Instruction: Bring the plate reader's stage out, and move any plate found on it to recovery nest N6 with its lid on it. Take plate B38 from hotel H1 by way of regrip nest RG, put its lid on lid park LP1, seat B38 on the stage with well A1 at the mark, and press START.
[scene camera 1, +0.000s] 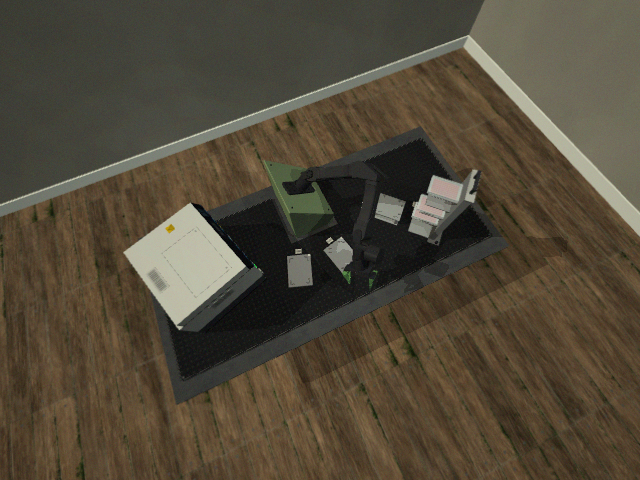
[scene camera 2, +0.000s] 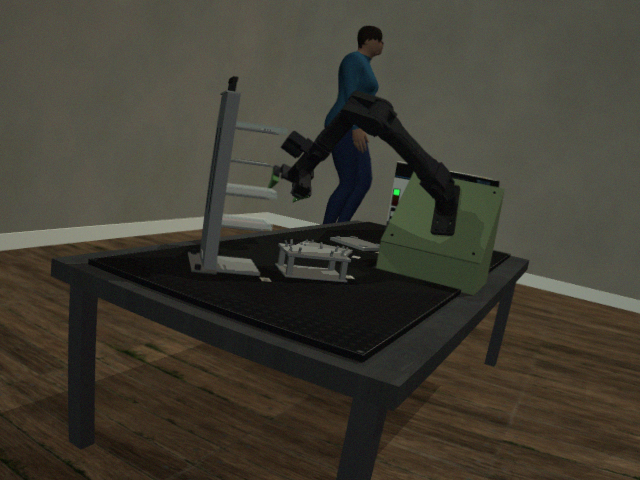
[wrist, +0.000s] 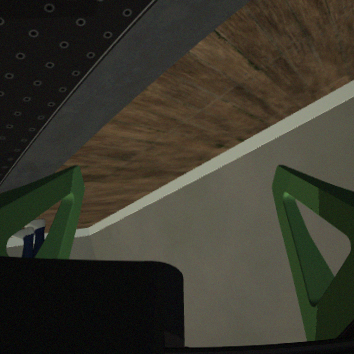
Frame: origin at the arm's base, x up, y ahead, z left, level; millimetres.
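Seen in the pictures: gripper, fingertip midpoint: (scene camera 1: 359, 285) (scene camera 2: 280, 195) (wrist: 177, 175); arm's base, origin of the base link: (scene camera 1: 298, 188) (scene camera 2: 446, 210).
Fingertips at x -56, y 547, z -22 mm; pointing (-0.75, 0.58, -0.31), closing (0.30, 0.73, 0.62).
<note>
Offsets run from my fingertips to a thing's top centre. Level surfaces: height alone.
The white plate reader {dx +169, dy -464, dz -559 mm} (scene camera 1: 191, 263) stands at the left in scene camera 1; no stage shows outside it. The hotel (scene camera 2: 219, 180) is an upright grey column with several levels. Plates with pinkish tops {dx +216, dy -114, dz +493 mm} (scene camera 1: 445, 189) {dx +60, dy -114, dz +493 mm} (scene camera 1: 431, 208) sit on it; their labels are unreadable. A raised two-level stand (scene camera 1: 390, 209) (scene camera 2: 315, 251) is beside the hotel. A flat grey rectangular holder {dx -124, dy -244, dz -181 mm} (scene camera 1: 299, 271) (scene camera 2: 355, 242) lies nearer the reader. Another light holder {dx -122, dy -192, dz +45 mm} (scene camera 1: 338, 252) is partly hidden by the arm. My gripper (scene camera 1: 360, 281) (scene camera 2: 286, 188) (wrist: 177, 175) is open and empty, high above the table's edge area.
The green arm base (scene camera 1: 309, 204) (scene camera 2: 439, 232) stands between the reader and the stand. The arm (scene camera 1: 366, 206) (scene camera 2: 408, 142) arches over the dark perforated mat {dx -141 mm} (scene camera 1: 248, 330) (scene camera 2: 310, 310) (wrist: 45, 45). A person in blue (scene camera 2: 355, 77) is beyond the table.
</note>
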